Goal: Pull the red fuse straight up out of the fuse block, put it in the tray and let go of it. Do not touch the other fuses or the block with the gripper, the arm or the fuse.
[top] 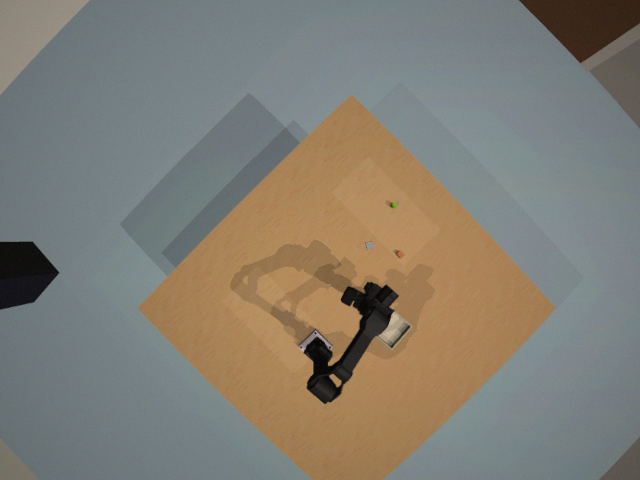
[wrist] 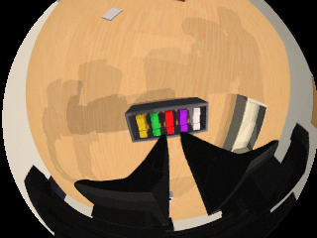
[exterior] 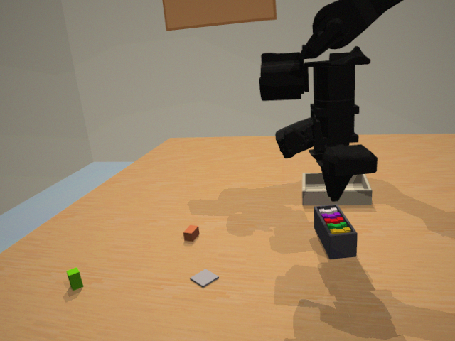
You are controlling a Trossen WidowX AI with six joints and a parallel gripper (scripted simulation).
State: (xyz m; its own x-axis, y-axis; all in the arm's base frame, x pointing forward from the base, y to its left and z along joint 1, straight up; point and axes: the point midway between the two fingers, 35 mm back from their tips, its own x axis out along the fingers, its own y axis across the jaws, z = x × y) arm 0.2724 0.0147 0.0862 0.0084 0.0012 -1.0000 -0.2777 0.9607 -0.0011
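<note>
The red fuse is 5 cm below my gripper tip. Round my gripper tip: beige tray: 19 cm to the right, 7 cm below; then flat grey tile: 18 cm ahead, 12 cm to the left, 7 cm below.
</note>
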